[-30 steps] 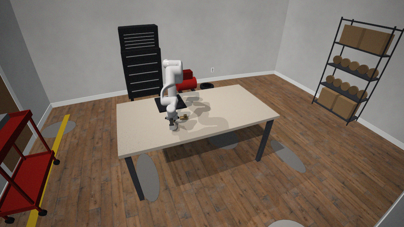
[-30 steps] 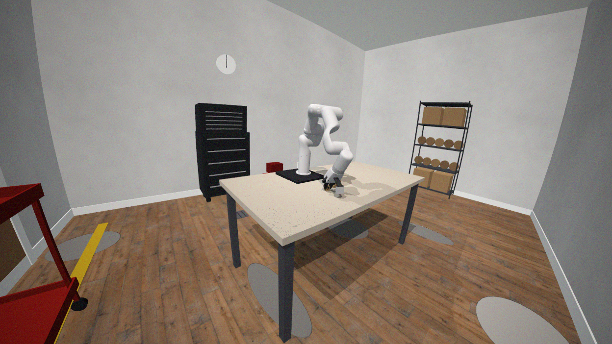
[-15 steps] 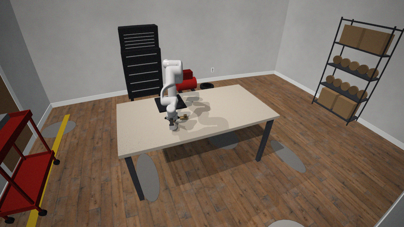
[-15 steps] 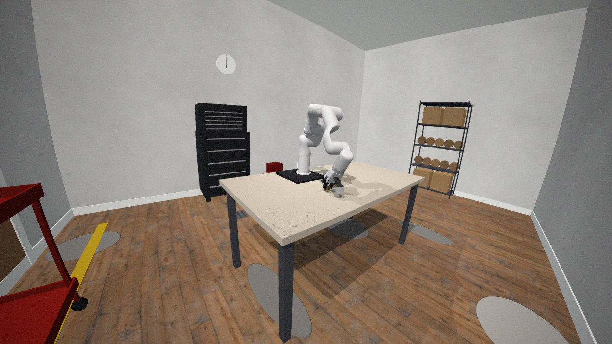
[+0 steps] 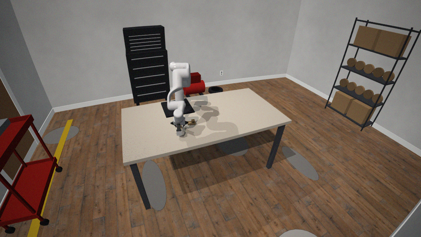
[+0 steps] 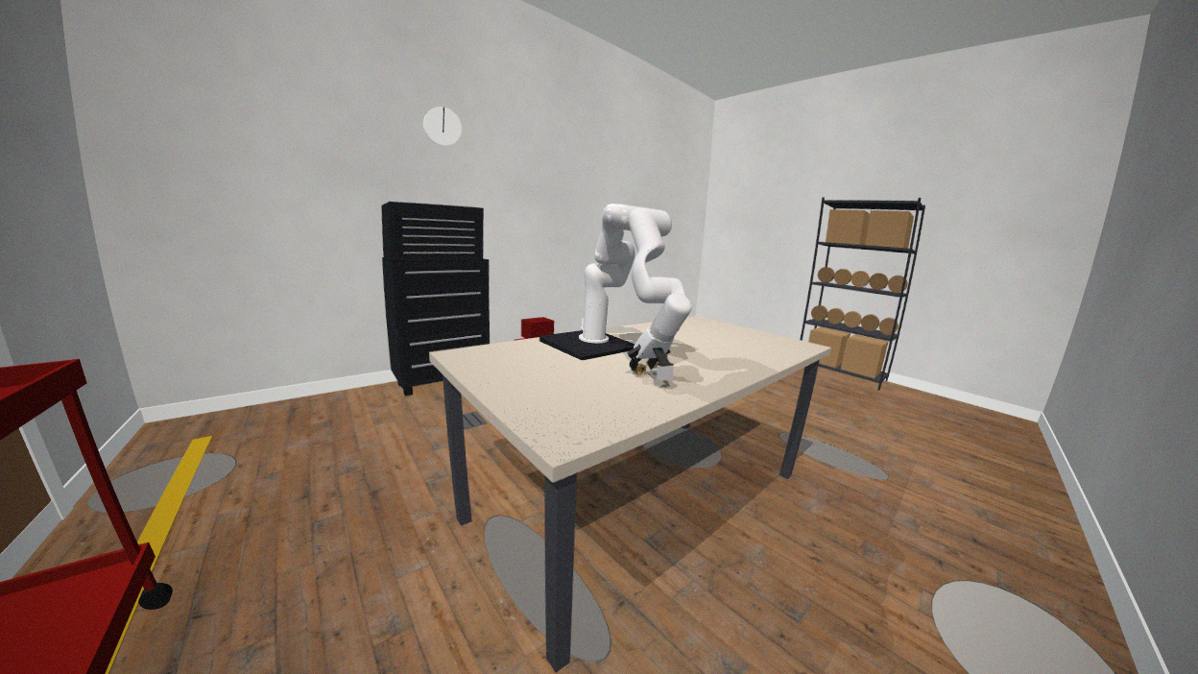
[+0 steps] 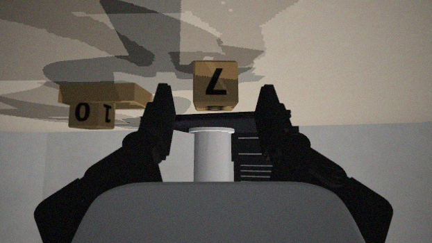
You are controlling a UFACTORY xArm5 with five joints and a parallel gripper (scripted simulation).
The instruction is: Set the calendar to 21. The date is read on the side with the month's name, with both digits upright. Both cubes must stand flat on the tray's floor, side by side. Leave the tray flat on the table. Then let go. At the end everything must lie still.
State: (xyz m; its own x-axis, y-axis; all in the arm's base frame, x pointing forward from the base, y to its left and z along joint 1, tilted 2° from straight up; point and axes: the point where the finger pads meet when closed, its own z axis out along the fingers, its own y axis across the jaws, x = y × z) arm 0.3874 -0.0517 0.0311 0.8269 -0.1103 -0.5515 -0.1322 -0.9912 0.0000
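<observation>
The wooden digit cube is 2 cm below my hand and 1 cm behind it. Also, from my hand: wooden tray 12 cm to the left, 5 cm behind, 3 cm below.
</observation>
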